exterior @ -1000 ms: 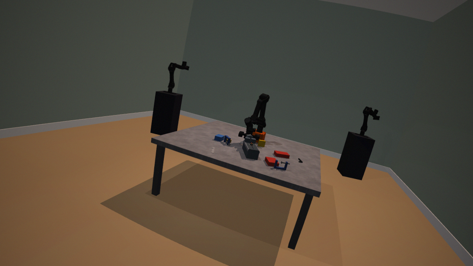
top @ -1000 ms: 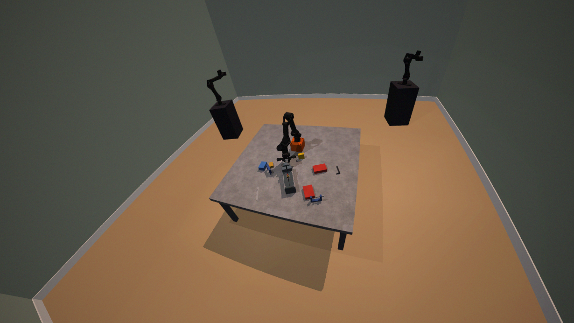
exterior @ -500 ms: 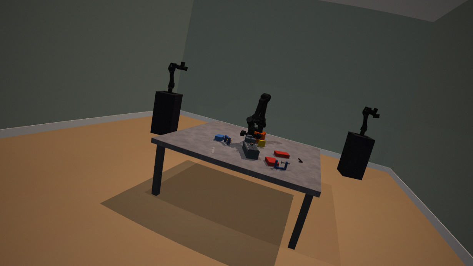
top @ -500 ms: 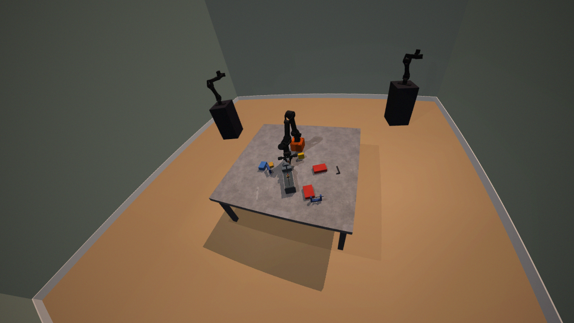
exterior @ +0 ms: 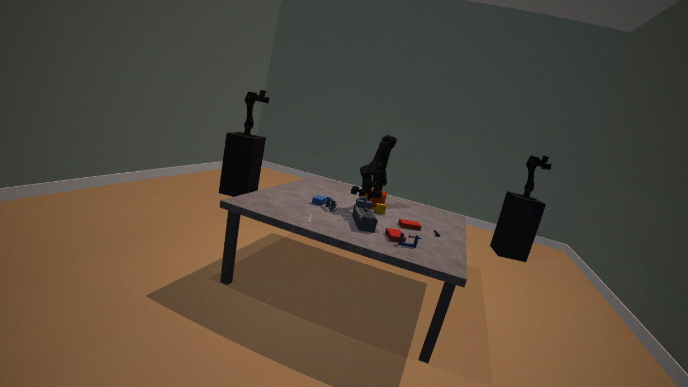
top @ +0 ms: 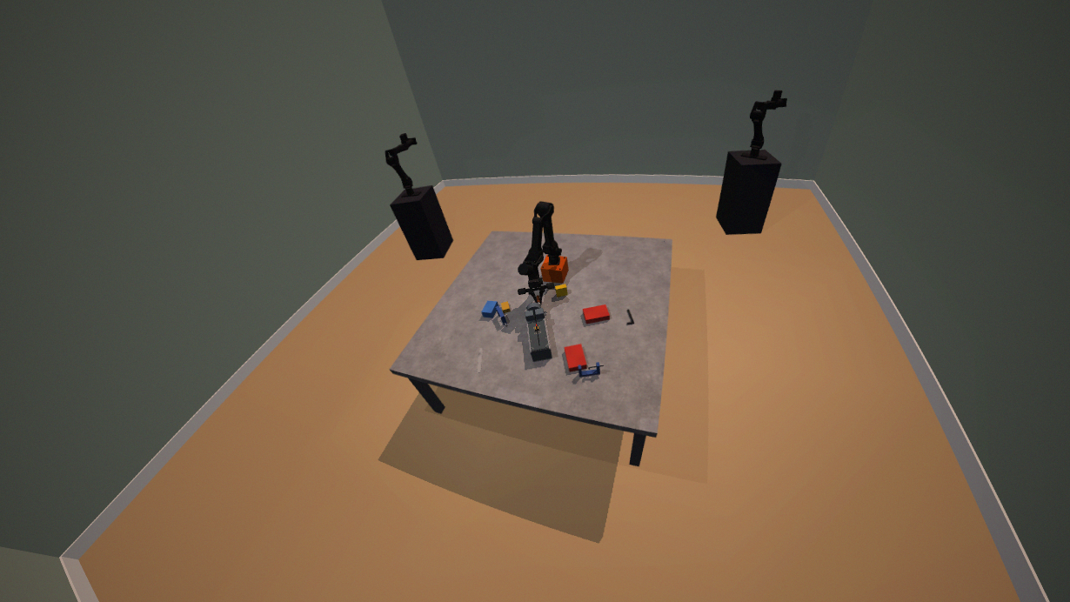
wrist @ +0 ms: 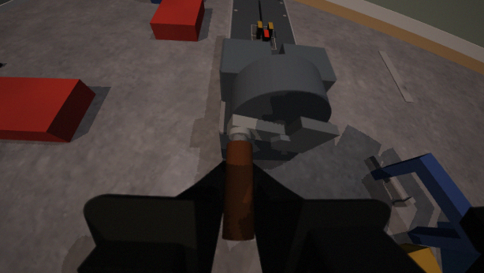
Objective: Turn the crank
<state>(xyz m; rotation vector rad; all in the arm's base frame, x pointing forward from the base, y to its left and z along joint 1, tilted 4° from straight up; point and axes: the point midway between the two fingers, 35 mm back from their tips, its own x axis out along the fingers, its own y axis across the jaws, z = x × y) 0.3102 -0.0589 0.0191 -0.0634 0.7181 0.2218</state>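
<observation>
Now: the red pointer 15 cm ahead of my gripper tip, 1 cm to the left of it and 1 cm above it. Also, from my gripper tip: yellow cube 16 cm behind, 10 cm to the left, 4 cm below; blue block 29 cm to the right, 5 cm below, 4 cm behind; brown crank handle 2 cm behind, 2 cm above.
</observation>
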